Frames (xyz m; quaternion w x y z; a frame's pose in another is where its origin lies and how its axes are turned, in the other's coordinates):
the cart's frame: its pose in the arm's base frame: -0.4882 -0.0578 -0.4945 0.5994 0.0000 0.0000 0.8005
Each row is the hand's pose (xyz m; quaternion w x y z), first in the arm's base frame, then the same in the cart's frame.
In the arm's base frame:
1: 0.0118 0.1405 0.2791 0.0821 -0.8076 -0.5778 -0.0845
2: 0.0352 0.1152 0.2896 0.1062 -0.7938 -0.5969 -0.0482
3: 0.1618 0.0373 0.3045 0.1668 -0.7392 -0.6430 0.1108
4: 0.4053 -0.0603 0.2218 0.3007 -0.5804 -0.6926 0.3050
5: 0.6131 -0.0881 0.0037 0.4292 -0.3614 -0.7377 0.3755
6: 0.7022 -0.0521 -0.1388 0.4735 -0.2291 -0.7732 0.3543
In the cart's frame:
1: 0.0495 -0.5356 0.7736 0.0184 0.9466 -0.3001 0.1164
2: 0.0187 -0.5509 0.7841 0.0251 -0.9536 0.2776 -0.1139
3: -0.0917 -0.6505 0.7990 0.1887 -0.9578 0.2063 -0.0671
4: -0.2539 -0.8567 0.7163 0.4244 -0.9023 0.0495 -0.0579
5: -0.3391 -1.0482 0.4982 0.5578 -0.8071 -0.1529 -0.1185
6: -0.3296 -1.1439 0.3557 0.5674 -0.7562 -0.2800 -0.1667

